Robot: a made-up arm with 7 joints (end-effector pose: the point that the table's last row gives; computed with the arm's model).
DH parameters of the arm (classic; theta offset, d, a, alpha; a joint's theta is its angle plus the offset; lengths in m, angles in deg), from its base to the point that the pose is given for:
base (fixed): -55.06 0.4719 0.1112 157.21
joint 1: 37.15 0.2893 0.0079 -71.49
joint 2: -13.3 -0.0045 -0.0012 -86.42
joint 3: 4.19 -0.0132 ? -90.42
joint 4: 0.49 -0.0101 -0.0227 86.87
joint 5: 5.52 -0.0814 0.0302 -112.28
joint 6: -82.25 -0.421 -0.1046 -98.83
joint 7: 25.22 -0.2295 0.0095 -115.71
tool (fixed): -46.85 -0.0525 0 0
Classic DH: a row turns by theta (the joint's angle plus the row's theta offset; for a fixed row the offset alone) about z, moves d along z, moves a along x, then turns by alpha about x.
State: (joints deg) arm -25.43 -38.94 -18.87 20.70 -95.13 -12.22 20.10
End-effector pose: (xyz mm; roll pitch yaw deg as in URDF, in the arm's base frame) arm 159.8 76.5 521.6 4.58 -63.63 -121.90
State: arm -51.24 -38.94 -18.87 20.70 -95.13 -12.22 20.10
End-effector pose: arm 91.3 94.0 541.0 -10.42 -56.99 -84.97
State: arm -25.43 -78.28 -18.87 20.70 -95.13 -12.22 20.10
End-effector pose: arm 259.1 -146.0 537.5 -34.58 -32.76 -93.88
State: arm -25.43 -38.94 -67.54 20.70 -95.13 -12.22 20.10
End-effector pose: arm 389.4 -52.2 295.1 -120.47 -76.89 -33.32
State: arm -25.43 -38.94 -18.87 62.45 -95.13 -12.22 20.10
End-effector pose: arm 220.1 -194.2 546.9 -29.10 -29.03 -105.49
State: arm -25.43 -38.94 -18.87 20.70 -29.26 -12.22 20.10
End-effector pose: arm -254.2 -56.1 560.6 48.76 -11.10 -126.44
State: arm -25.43 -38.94 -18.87 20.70 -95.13 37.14 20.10
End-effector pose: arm 196.4 -95.2 521.4 30.09 -65.73 166.78
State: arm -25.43 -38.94 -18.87 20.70 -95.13 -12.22 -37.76
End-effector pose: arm 138.6 113.6 502.6 -45.80 -21.97 -107.57
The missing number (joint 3, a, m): -0.0201
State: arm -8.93 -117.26 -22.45 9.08 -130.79 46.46 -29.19
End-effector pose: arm 313.0 -276.0 164.9 -129.00 -45.31 -102.43
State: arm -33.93 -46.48 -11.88 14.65 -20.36 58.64 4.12
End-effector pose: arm -137.9 -342.5 504.1 -18.86 13.68 -147.39
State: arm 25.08 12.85 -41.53 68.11 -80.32 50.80 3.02
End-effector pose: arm -25.3 -87.5 557.1 0.19 -10.70 109.33
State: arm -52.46 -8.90 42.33 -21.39 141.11 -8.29 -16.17
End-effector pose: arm 264.4 43.5 223.3 53.00 -62.80 142.76
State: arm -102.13 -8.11 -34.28 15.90 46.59 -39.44 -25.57
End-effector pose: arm -137.2 -493.3 19.3 97.33 -21.39 -5.43
